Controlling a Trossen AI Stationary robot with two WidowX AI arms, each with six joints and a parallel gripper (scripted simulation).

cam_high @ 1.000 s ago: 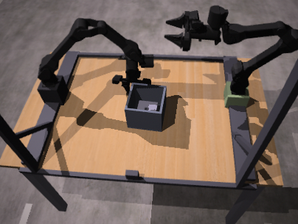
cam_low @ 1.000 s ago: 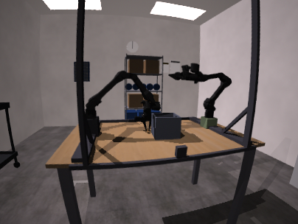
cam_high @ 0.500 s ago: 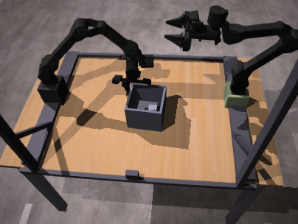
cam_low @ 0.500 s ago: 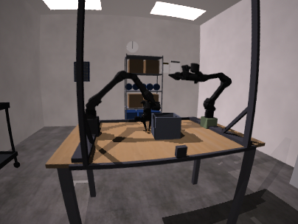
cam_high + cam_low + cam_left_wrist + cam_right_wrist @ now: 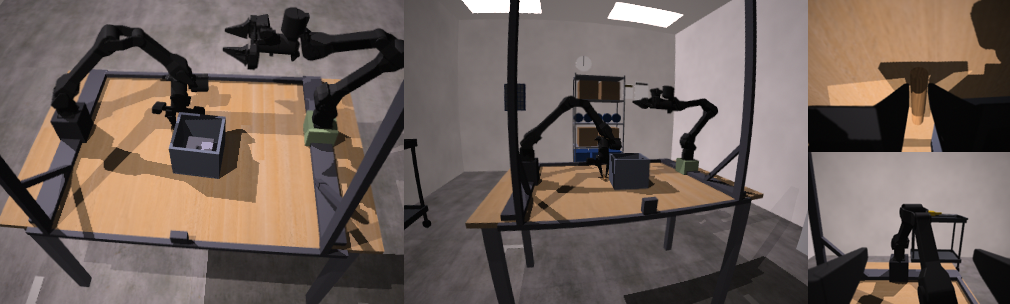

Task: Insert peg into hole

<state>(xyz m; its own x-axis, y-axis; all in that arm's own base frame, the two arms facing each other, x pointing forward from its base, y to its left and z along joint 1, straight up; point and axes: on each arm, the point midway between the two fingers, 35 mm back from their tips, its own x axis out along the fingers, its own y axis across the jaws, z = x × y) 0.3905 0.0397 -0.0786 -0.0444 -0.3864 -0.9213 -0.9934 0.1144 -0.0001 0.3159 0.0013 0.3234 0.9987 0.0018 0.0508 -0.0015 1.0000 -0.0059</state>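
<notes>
The wooden peg is 30 mm behind my left hand, 10 mm to the left of it and 30 mm below it. Round my left hand: pale plate (130 mm behind, 90 mm to the right, 10 mm above).
</notes>
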